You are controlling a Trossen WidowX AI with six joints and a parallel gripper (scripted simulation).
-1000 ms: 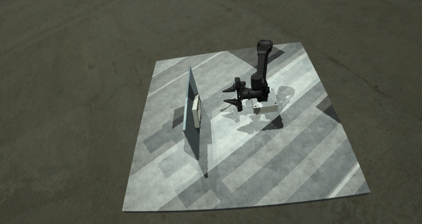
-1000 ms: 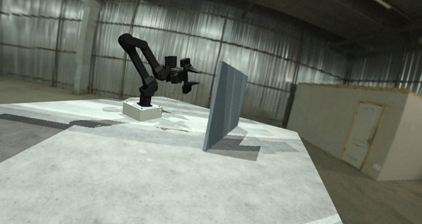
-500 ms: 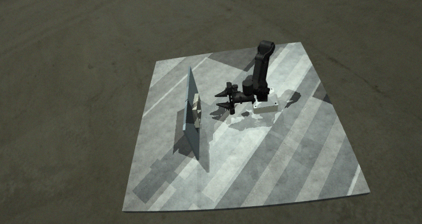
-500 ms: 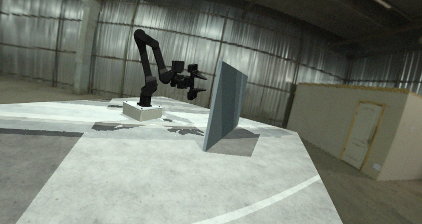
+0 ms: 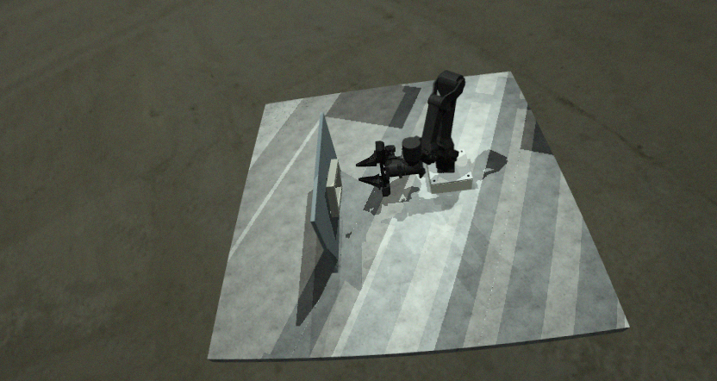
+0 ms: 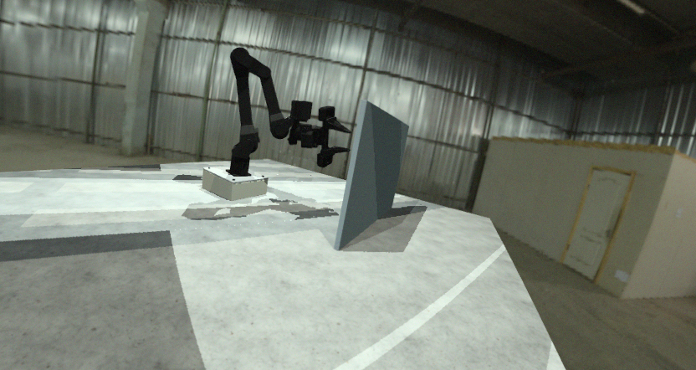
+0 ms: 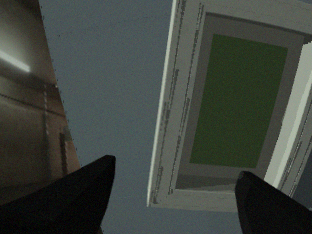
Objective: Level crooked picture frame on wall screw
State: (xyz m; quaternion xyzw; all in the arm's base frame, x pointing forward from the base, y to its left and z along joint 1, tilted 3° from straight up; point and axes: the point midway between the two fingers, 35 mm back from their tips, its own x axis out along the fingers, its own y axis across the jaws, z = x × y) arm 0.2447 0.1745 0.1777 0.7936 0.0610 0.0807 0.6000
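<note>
My gripper tip is now 90 mm short of the picture frame, 50 mm above it and 30 mm to the right of it. Also, from my gripper tip: grey-blue wall panel: 100 mm ahead, 70 mm below, 30 mm to the left.
</note>
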